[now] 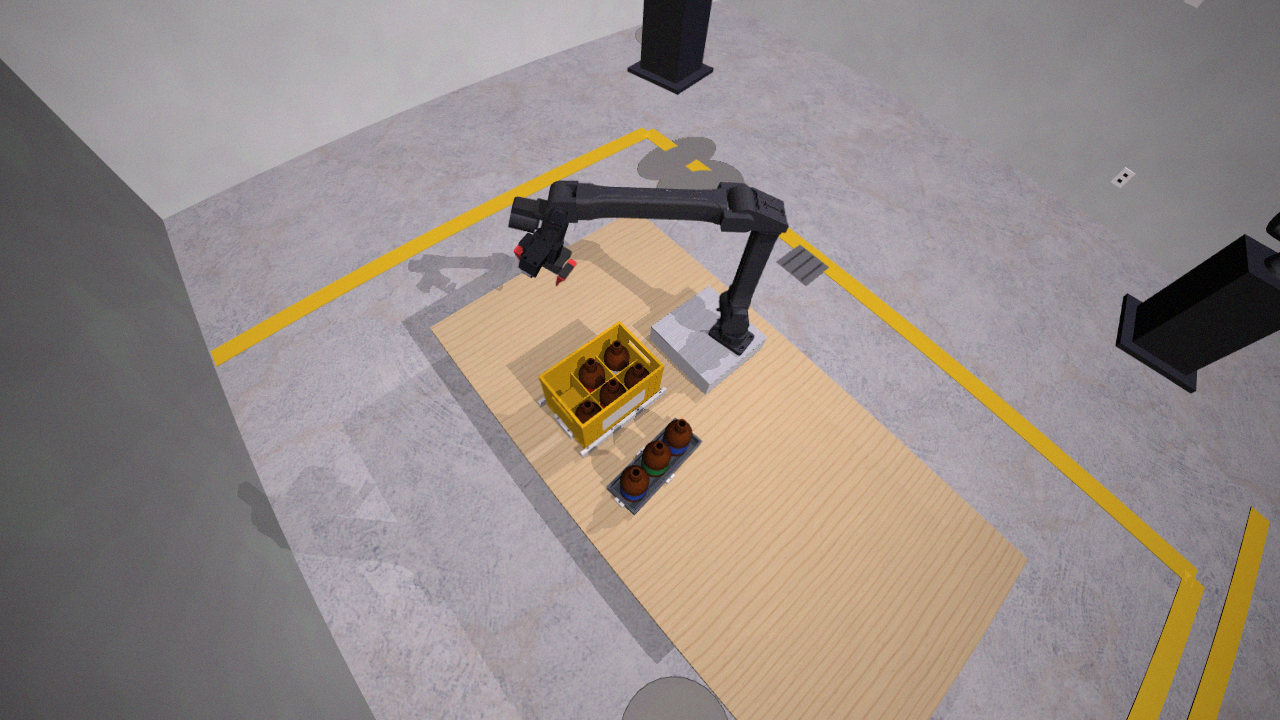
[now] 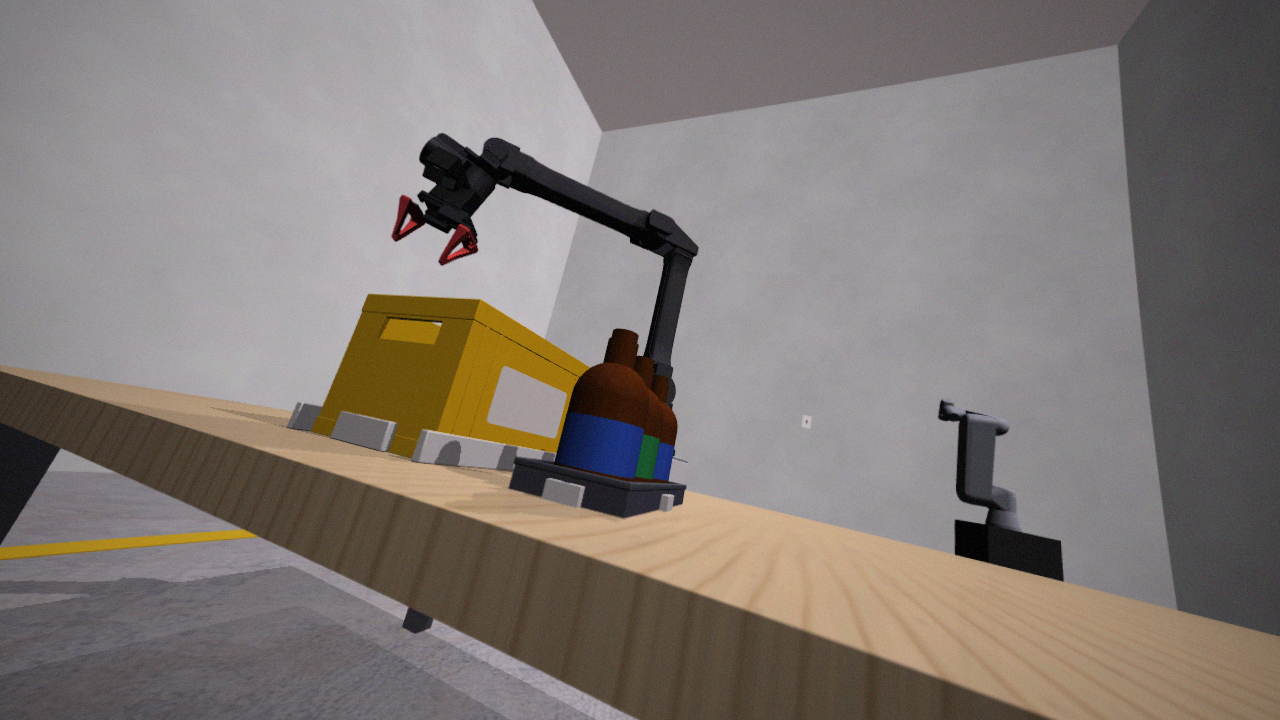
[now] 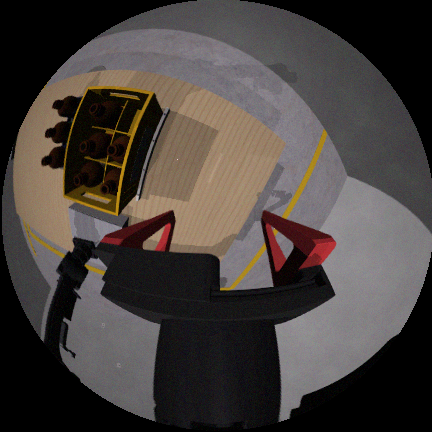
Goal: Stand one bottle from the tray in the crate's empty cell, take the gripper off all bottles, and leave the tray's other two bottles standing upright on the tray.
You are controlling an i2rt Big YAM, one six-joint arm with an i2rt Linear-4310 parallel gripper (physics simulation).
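Frame: origin at the arm's base, x ahead, y left, z up, level; millimetres.
Where they show: gripper, fingertip midpoint: [image 1: 540, 275] [image 2: 416, 251] [image 3: 217, 214]; arm's base, link origin: [image 1: 730, 336] [image 3: 85, 246].
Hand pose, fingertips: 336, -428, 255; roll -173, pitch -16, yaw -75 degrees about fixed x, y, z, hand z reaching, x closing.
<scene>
Things, the pixels of their centre, and the offset from my fingertips, as dx, dy, dz. Level surfaces: height alone.
- yellow crate, body centre: [image 2: 480, 394] [image 1: 602, 385] [image 3: 110, 146] +49, +245, -238
- dark tray, body centre: [image 2: 620, 486] [image 1: 655, 464] +111, +487, -313
- wooden table, surface height: dz -325
My gripper [image 1: 539, 268] [image 2: 418, 250] [image 3: 217, 214] is open and empty, its red fingers wide apart, high above and beyond the crate, away from all bottles. The yellow crate [image 1: 595, 433] [image 2: 393, 376] [image 3: 120, 202] holds several brown bottles; its empty cell [image 1: 565, 395] is in a corner on the side away from the tray. Three brown bottles stand upright in a row on the dark tray [image 1: 633, 506] [image 2: 608, 498]: a blue-banded one [image 1: 634, 483] [image 2: 601, 445] at the end away from the arm base, a green-banded one [image 1: 656, 457] [image 2: 646, 456] in the middle, another blue-banded one [image 1: 679, 434] [image 2: 664, 456] nearest the base.
The crate and tray stand close together on the wooden table [image 1: 805, 519] [image 2: 805, 555] [image 3: 235, 140], with low white strips along the crate's foot. The arm base is on a grey block [image 1: 693, 344] [image 3: 90, 222] near the crate's end. Crate walls rise between the gripper and the tray bottles.
</scene>
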